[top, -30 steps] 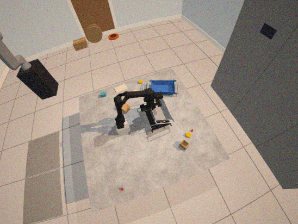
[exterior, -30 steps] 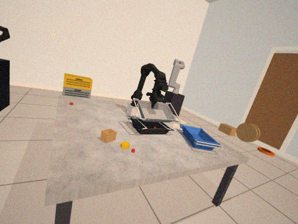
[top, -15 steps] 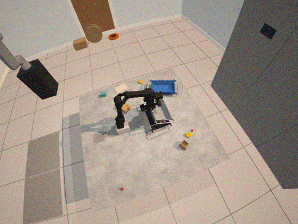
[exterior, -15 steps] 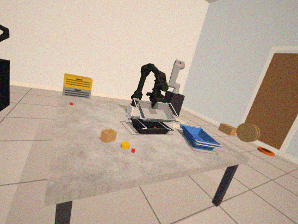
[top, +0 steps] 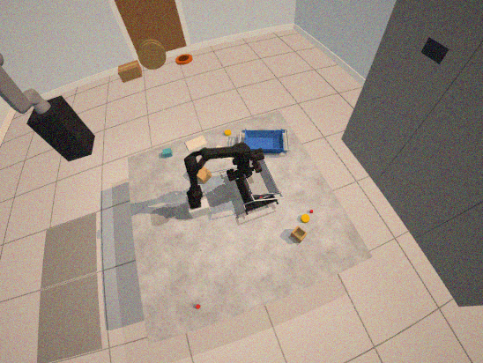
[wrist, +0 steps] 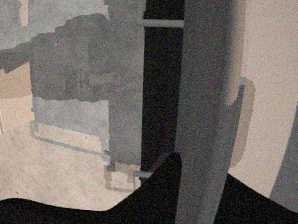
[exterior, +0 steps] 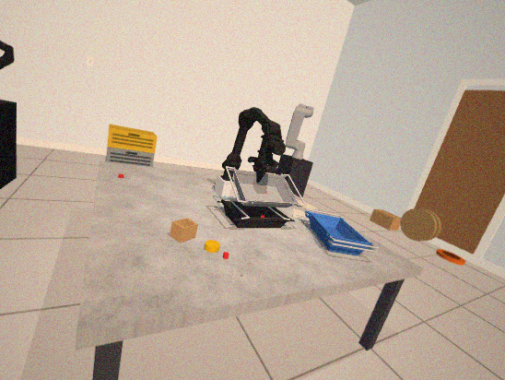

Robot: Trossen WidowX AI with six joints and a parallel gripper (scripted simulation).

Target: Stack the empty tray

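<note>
Now: the grey tray 80 mm ahead of my gripper tip, 10 mm to the left of it and 10 mm below it. From my gripper tip the other things lie so: tan box: 360 mm to the right, 210 mm ahead, 160 mm below; red block: 350 mm ahead, 240 mm to the right, 170 mm below; tan block: 260 mm behind, 230 mm to the left, 150 mm below.
</note>
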